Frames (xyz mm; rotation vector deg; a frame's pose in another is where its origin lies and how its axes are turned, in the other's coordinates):
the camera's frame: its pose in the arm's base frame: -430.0 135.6 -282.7 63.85 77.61 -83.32
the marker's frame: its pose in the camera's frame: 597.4 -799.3 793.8 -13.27 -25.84 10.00
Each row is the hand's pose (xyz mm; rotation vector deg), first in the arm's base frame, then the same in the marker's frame.
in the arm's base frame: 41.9 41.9 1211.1 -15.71 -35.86 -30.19
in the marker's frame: -2009.4 1274.5 522.3 -9.21 -102.98 51.81
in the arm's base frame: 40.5 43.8 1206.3 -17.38 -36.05 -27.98
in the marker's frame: -2005.8 1274.2 518.3 -11.59 -104.24 53.06
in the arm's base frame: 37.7 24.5 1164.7 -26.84 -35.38 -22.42
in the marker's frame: -1959.8 1273.4 517.8 -22.21 -110.09 52.76
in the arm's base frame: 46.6 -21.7 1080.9 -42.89 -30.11 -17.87
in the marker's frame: -1864.8 1284.7 526.5 -40.13 -116.24 45.16
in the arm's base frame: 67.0 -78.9 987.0 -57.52 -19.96 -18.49
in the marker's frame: -1756.4 1306.3 543.5 -56.31 -116.43 30.81
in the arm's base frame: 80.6 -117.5 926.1 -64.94 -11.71 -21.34
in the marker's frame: -1685.5 1320.4 555.9 -64.10 -113.33 19.81
